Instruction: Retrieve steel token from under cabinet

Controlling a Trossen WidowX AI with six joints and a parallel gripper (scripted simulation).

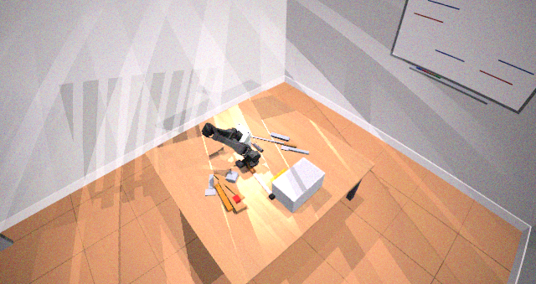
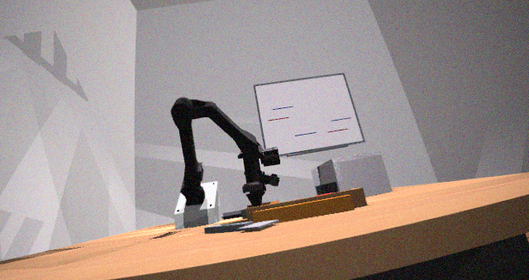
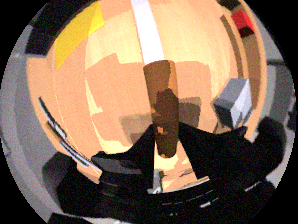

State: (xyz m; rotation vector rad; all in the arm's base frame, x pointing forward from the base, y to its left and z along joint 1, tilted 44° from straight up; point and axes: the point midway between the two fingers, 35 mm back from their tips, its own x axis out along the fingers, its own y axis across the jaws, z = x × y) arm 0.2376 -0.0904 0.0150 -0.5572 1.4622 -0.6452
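Right now my gripper tip is 38 cm to the right of the grey bar and 10 cm past it. The rest, counted from my gripper tip: thin wooden stick 21 cm to the right, 4 cm ahead; red block 23 cm to the right, 18 cm ahead, 1 cm above; grey block 15 cm to the right, 1 cm ahead, 1 cm above.
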